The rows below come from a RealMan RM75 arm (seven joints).
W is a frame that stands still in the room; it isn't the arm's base.
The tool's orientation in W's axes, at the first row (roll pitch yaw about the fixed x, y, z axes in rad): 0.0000 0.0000 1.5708
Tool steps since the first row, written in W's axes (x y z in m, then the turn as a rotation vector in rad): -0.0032 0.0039 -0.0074 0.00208 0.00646 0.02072; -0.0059 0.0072 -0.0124 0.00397 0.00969 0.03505; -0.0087 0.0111 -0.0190 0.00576 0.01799 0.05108; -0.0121 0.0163 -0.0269 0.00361 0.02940 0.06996; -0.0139 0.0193 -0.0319 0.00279 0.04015 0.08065; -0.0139 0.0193 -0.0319 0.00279 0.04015 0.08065; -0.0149 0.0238 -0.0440 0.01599 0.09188 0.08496
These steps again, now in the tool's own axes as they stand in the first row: 0.0039 0.0032 -0.0074 0.00646 -0.00208 0.02072; 0.0072 0.0059 -0.0124 0.00969 -0.00397 0.03505; 0.0111 0.0087 -0.0190 0.01799 -0.00576 0.05108; 0.0163 0.0121 -0.0269 0.02940 -0.00361 0.06996; 0.0193 0.0139 -0.0319 0.04015 -0.00279 0.08065; 0.0193 0.0139 -0.0319 0.04015 -0.00279 0.08065; 0.0238 0.0149 -0.0440 0.09188 -0.01599 0.08496
